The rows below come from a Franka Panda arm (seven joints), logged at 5 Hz.
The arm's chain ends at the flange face. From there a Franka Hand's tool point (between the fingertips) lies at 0.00 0.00 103.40 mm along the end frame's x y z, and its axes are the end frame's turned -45 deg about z.
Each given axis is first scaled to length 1.
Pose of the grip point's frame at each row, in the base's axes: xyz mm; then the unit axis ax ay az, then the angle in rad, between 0 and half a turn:
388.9, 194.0, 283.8, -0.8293, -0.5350, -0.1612, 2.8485
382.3, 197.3, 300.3, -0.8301, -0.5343, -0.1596, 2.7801
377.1, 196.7, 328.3, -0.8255, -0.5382, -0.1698, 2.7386
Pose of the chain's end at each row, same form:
377.8, 151.8, 377.5, -0.9795, -0.1785, -0.0933, 2.7472
375.3, 149.9, 391.9, -0.9810, -0.1777, -0.0783, 2.6853
371.1, 145.1, 417.7, -0.9798, -0.1834, -0.0796, 2.6392

